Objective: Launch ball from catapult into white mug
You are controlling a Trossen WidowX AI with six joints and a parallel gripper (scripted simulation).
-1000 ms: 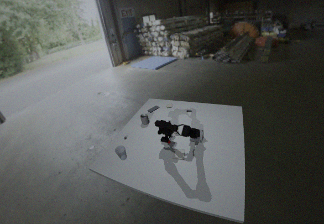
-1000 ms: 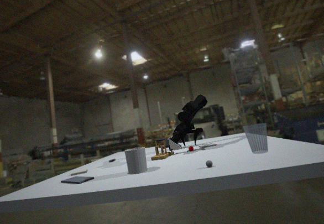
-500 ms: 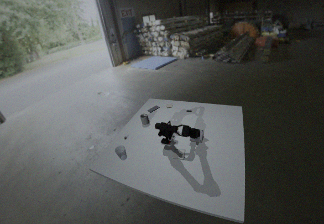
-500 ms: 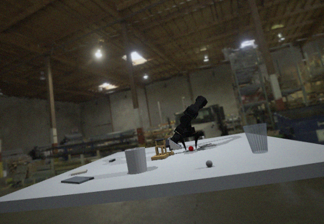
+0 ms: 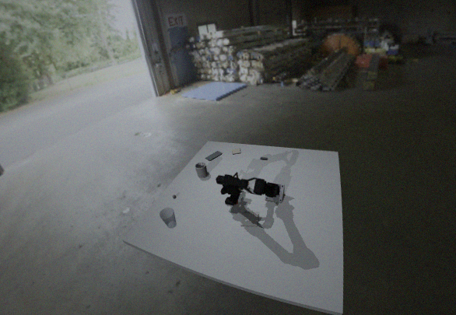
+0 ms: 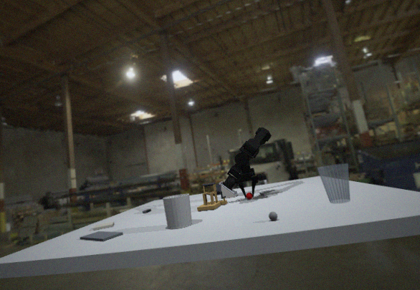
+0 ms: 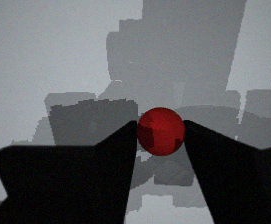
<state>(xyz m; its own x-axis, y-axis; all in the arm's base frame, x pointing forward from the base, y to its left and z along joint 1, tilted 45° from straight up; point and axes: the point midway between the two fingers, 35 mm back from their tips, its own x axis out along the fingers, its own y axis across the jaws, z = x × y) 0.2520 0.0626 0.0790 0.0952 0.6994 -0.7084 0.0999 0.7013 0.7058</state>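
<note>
The small wooden catapult is 30 mm ahead of my gripper tip, 160 mm to the right of it and 40 mm above it. From my gripper tip the other things lie so: red ball 10 mm above; then see-through tapered cup 370 mm ahead, 260 mm to the left, 20 mm above; then pale flat tile 120 mm behind, 120 mm to the left, 10 mm below.
</note>
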